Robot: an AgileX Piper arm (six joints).
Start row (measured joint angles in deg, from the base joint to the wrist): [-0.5 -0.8 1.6 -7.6 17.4 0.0]
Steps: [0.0 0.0 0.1 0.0 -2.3 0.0]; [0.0 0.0 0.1 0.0 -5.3 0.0]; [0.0 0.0 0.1 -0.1 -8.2 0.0]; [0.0 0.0 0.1 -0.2 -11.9 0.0]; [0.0 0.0 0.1 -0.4 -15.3 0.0]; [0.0 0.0 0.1 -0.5 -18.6 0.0]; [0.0 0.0 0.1 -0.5 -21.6 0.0]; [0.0 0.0 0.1 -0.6 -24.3 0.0]
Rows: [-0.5 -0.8 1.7 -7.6 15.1 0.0]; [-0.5 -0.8 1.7 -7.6 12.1 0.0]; [-0.5 -0.8 1.7 -7.7 9.2 0.0]; [-0.5 -0.8 1.7 -7.8 5.5 0.0]; [-0.5 -0.8 1.7 -8.0 2.1 0.0]; [-0.5 -0.8 1.7 -8.1 -1.2 0.0]; [-0.5 -0.8 1.7 -8.1 -4.2 0.0]; [-0.5 -0.8 1.7 -8.2 -6.9 0.0]
